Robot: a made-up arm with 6 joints.
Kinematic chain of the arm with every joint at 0, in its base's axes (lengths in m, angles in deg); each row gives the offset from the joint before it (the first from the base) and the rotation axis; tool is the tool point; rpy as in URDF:
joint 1: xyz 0 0 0.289 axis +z
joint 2: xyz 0 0 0 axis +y
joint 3: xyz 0.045 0 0.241 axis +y
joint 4: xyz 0.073 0 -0.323 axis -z
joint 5: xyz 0 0 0 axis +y
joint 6: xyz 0.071 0 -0.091 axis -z
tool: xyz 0 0 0 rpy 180 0 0
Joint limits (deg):
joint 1: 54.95..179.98
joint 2: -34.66..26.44
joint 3: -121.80..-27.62
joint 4: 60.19..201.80
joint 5: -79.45..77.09
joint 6: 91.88..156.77
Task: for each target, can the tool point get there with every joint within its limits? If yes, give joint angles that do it. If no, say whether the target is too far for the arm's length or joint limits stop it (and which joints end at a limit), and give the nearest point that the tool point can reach.
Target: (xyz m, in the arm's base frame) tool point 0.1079 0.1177 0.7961
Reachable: yes | joints 91.83 -29.39 -97.78 75.24 -53.45 126.31
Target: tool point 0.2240 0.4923 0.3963
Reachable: yes | joints 65.33 16.24 -82.25 90.89 38.90 133.87
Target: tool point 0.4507 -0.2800 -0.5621
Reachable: no: too far | nearest point 0.1707 0.1275 0.0723 | short by 0.804 m
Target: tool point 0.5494 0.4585 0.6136
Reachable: no: too far | nearest point 0.3796 0.4136 0.5818 | short by 0.178 m
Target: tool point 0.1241 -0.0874 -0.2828
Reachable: no: joint limits stop it (at a limit: joint 1, joint 2, joint 3) | nearest point 0.1291 0.1257 0.0649 | short by 0.408 m
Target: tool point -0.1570 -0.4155 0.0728
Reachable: no: joint limits stop it (at a limit: joint 1, joint 2, joint 3, joint 5) | nearest point -0.2166 -0.0717 0.0736 | short by 0.349 m
